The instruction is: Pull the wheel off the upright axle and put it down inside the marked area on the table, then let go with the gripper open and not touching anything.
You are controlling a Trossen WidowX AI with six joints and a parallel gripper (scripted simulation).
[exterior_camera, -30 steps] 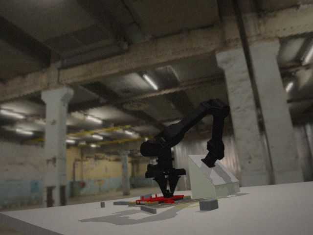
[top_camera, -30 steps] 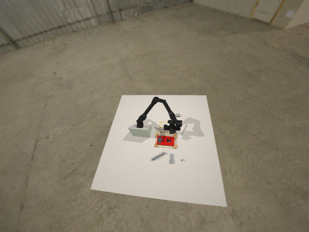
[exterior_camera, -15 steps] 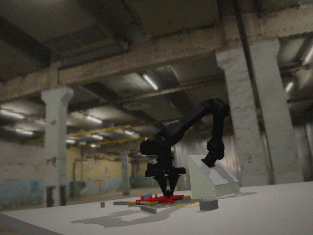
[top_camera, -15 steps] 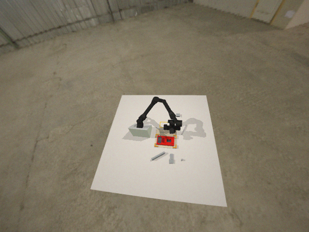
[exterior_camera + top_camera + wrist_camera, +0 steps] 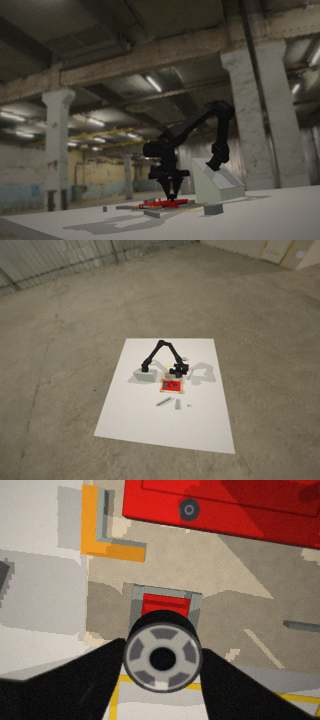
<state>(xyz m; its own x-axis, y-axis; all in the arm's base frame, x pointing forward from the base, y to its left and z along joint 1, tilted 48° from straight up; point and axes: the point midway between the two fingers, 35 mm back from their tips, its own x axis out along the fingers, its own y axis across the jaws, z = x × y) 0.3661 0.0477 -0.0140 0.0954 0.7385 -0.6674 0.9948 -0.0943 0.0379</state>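
Right now my gripper tip is 2 cm above the black axle. Also, from my gripper tip: wheel: right at my gripper tip.
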